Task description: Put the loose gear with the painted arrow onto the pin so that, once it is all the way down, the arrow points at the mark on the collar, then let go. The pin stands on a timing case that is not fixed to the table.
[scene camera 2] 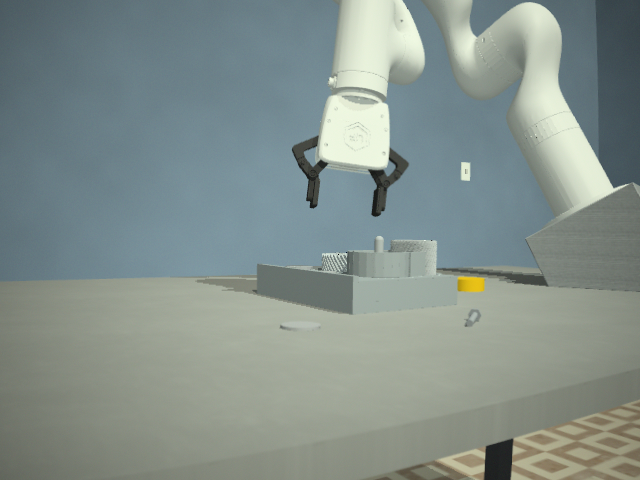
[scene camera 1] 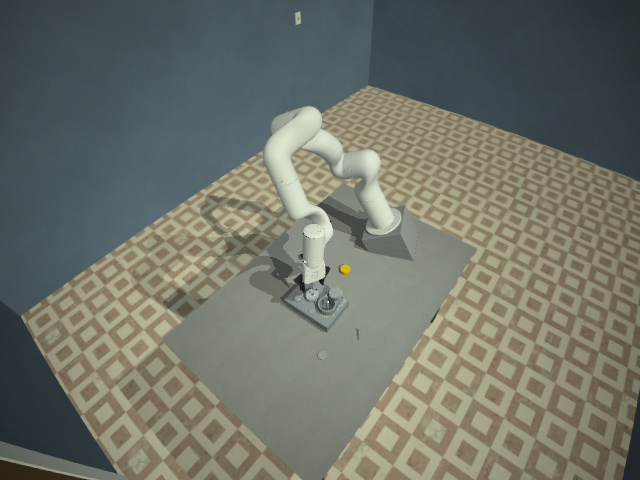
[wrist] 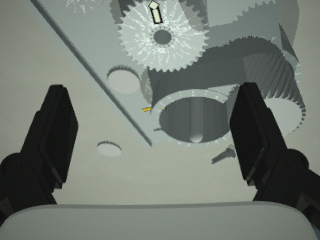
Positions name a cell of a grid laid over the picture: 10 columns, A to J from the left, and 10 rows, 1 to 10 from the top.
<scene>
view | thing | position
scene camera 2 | my gripper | F5
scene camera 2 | grey timing case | G6
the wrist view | my gripper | E5
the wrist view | grey timing case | H3
</scene>
